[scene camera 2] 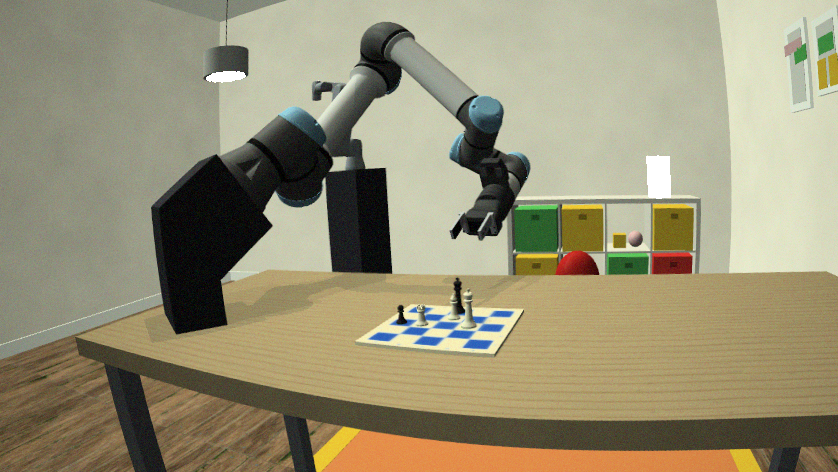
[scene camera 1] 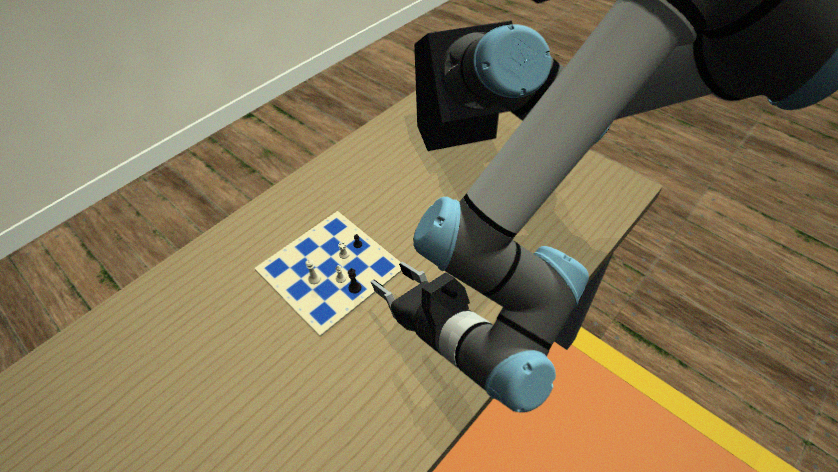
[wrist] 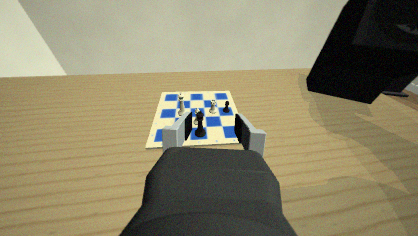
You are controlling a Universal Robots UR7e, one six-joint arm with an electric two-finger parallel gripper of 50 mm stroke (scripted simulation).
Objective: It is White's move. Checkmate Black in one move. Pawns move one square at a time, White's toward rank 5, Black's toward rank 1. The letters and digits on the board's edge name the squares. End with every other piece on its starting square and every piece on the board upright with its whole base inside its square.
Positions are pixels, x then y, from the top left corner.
Scene:
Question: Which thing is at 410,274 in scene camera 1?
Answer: My gripper.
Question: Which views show my gripper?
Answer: Scene camera 2, scene camera 1 and the wrist view: all of them.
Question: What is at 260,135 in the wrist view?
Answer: My gripper.

